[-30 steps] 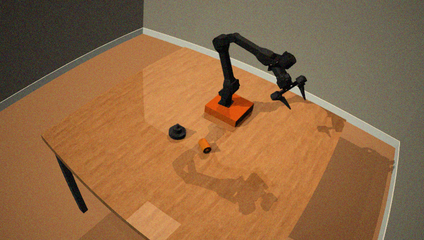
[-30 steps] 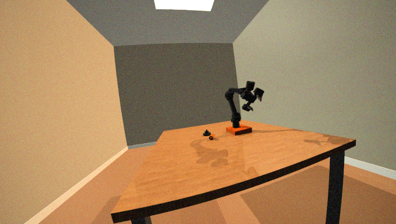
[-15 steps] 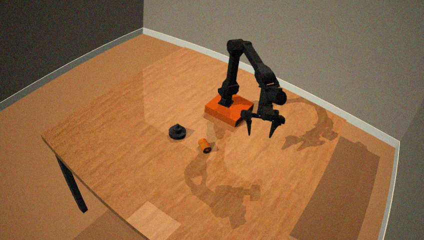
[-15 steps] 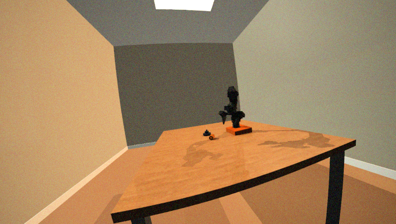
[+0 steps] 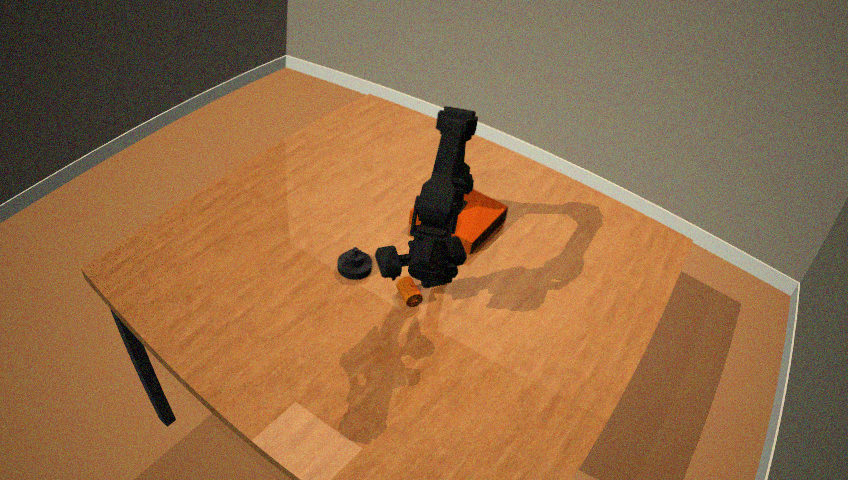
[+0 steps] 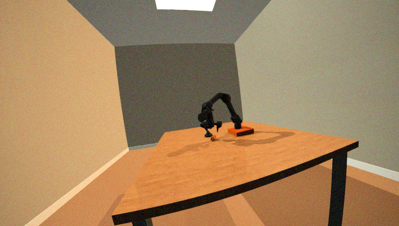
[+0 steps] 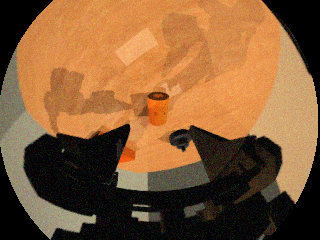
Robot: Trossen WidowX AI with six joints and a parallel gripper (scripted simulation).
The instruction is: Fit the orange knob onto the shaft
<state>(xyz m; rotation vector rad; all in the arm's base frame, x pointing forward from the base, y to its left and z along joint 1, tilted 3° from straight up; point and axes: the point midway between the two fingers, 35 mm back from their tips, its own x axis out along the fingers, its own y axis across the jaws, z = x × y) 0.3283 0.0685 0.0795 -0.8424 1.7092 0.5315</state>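
Right now the orange knob is 1 cm to the right of my gripper tip and 6 cm below it. From my gripper tip the other things lie so: round pedestal (2 cm behind, 16 cm to the right, 5 cm below).
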